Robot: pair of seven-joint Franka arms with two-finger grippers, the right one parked.
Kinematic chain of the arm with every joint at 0, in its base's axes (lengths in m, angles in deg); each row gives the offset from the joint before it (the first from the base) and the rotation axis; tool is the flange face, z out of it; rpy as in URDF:
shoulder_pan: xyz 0 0 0.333 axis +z
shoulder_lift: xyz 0 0 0 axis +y
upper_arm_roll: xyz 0 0 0.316 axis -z
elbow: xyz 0.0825 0 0 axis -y
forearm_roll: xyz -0.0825 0 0.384 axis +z
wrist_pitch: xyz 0 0 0 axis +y
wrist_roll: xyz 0.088 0 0 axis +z
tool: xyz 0 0 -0.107 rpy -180 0 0
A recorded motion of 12 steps. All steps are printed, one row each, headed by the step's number.
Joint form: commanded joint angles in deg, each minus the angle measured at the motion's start. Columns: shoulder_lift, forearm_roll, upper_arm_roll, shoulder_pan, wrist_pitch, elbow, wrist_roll.
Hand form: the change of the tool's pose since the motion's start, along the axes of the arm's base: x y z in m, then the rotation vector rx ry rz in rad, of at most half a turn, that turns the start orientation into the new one. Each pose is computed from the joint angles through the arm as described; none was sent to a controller.
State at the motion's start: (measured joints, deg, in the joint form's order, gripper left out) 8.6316 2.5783 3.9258 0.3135 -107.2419 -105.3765 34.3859
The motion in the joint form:
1: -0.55 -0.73 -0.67 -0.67 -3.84 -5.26 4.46
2: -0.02 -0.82 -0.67 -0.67 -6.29 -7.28 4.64
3: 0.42 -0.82 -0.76 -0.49 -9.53 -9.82 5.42
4: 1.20 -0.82 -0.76 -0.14 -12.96 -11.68 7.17
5: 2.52 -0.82 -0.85 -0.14 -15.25 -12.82 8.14
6: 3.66 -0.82 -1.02 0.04 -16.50 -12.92 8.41
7: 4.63 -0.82 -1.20 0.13 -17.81 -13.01 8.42
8: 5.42 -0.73 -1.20 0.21 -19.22 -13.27 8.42
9: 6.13 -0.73 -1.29 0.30 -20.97 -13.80 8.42
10: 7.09 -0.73 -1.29 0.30 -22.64 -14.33 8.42
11: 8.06 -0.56 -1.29 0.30 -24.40 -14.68 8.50
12: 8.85 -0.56 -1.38 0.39 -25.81 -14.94 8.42
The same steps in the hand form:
1: -0.0127 -0.0010 -0.0313 0.0003 0.0132 0.0802
2: -0.0155 -0.0012 -0.0492 -0.0017 0.0151 0.0830
3: -0.0197 0.0014 -0.0690 -0.0016 0.0103 0.0998
4: -0.0211 0.0046 -0.0864 -0.0014 -0.0042 0.1350
5: -0.0220 0.0053 -0.1050 -0.0007 -0.0016 0.1525
6: -0.0199 0.0086 -0.1153 -0.0011 -0.0018 0.1630
7: -0.0179 0.0111 -0.1239 -0.0021 -0.0060 0.1675
8: -0.0168 0.0118 -0.1318 -0.0029 -0.0123 0.1675
9: -0.0166 0.0134 -0.1404 -0.0048 -0.0210 0.1701
10: -0.0170 0.0132 -0.1514 -0.0065 -0.0240 0.1697
11: -0.0164 0.0131 -0.1612 -0.0068 -0.0318 0.1685
12: -0.0160 0.0147 -0.1689 -0.0084 -0.0379 0.1698

